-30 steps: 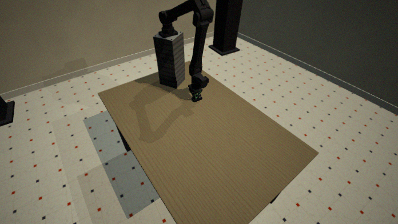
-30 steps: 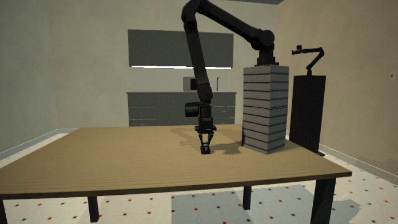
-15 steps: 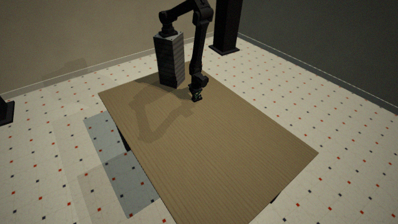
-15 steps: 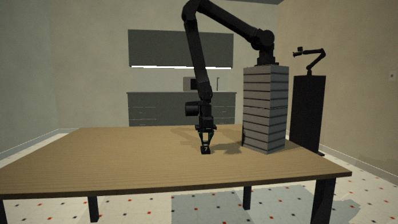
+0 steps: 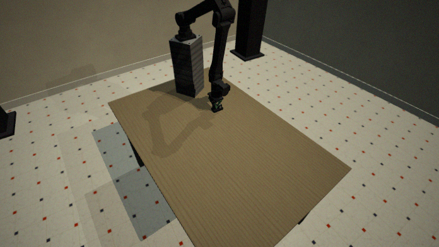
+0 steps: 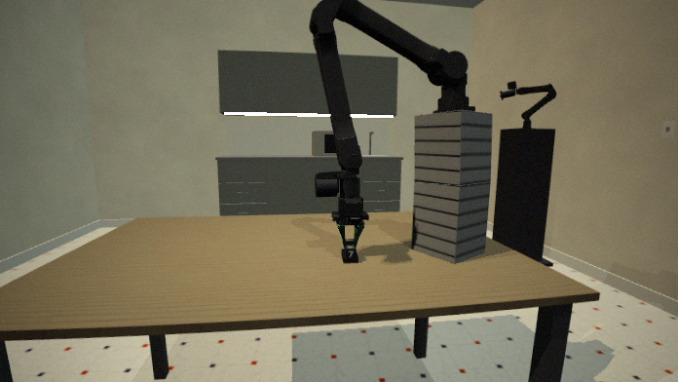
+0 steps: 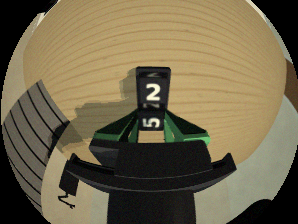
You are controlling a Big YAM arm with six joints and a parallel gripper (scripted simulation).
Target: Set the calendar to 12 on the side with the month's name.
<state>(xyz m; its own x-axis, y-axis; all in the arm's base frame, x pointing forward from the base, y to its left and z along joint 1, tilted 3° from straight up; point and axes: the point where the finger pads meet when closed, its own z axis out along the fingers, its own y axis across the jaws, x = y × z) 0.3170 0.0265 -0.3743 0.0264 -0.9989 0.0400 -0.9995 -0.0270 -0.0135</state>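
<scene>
My gripper is now 20 mm to the right of the black calendar tray and 30 mm above it.
</scene>
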